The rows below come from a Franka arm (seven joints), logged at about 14 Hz.
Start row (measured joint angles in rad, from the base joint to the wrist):
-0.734 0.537 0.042 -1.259 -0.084 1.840 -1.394
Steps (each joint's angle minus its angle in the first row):
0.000 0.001 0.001 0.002 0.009 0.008 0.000
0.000 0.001 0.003 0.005 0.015 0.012 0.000
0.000 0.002 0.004 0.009 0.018 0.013 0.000
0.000 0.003 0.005 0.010 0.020 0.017 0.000
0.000 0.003 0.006 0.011 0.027 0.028 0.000
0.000 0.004 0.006 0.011 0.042 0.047 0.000
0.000 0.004 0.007 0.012 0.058 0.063 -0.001
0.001 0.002 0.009 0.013 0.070 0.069 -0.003
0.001 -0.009 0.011 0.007 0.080 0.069 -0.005
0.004 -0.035 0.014 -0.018 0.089 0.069 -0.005
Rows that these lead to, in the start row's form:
-0.734 0.538 0.043 -1.257 -0.075 1.848 -1.394
-0.734 0.538 0.045 -1.254 -0.069 1.852 -1.394
-0.734 0.539 0.046 -1.250 -0.066 1.853 -1.394
-0.734 0.540 0.047 -1.249 -0.064 1.857 -1.394
-0.734 0.540 0.048 -1.248 -0.057 1.868 -1.394
-0.734 0.541 0.048 -1.248 -0.042 1.887 -1.394
-0.734 0.541 0.049 -1.247 -0.026 1.903 -1.395
-0.733 0.539 0.051 -1.246 -0.014 1.909 -1.397
-0.733 0.528 0.053 -1.252 -0.004 1.909 -1.399
-0.730 0.502 0.056 -1.277 0.005 1.909 -1.399

